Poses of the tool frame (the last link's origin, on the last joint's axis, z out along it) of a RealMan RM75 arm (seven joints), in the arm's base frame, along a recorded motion.
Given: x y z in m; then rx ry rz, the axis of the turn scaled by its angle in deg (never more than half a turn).
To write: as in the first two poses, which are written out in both.
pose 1, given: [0.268 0.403 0.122 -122.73 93.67 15.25]
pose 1, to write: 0.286 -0.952 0.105; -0.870 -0.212 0.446; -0.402 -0.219 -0.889; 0.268 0.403 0.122
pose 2, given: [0.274 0.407 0.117 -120.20 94.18 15.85]
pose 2, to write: 0.267 -0.956 0.120; -0.864 -0.182 0.469; -0.427 -0.229 -0.875; 0.274 0.407 0.117
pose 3, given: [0.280 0.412 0.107 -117.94 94.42 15.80]
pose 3, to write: 0.252 -0.957 0.141; -0.859 -0.155 0.487; -0.445 -0.244 -0.862; 0.280 0.412 0.107
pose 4, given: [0.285 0.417 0.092 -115.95 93.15 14.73]
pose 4, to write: 0.259 -0.950 0.174; -0.850 -0.138 0.509; -0.459 -0.280 -0.843; 0.285 0.417 0.092
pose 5, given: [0.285 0.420 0.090 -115.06 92.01 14.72]
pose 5, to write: 0.268 -0.945 0.186; -0.840 -0.135 0.525; -0.472 -0.297 -0.830; 0.285 0.420 0.090
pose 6, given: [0.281 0.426 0.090 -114.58 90.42 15.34]
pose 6, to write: 0.283 -0.941 0.188; -0.826 -0.139 0.546; -0.488 -0.310 -0.816; 0.281 0.426 0.090
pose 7, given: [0.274 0.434 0.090 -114.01 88.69 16.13]
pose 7, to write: 0.299 -0.936 0.188; -0.809 -0.144 0.570; -0.506 -0.323 -0.800; 0.274 0.434 0.090
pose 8, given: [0.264 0.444 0.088 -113.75 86.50 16.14]
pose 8, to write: 0.323 -0.926 0.195; -0.793 -0.153 0.589; -0.516 -0.345 -0.784; 0.264 0.444 0.088
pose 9, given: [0.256 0.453 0.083 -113.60 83.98 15.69]
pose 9, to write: 0.354 -0.913 0.205; -0.777 -0.165 0.607; -0.520 -0.374 -0.768; 0.256 0.453 0.083
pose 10, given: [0.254 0.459 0.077 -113.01 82.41 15.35]
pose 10, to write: 0.370 -0.904 0.215; -0.765 -0.165 0.622; -0.526 -0.395 -0.753; 0.254 0.459 0.077
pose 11, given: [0.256 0.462 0.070 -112.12 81.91 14.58]
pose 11, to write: 0.374 -0.898 0.232; -0.762 -0.155 0.628; -0.528 -0.412 -0.743; 0.256 0.462 0.070
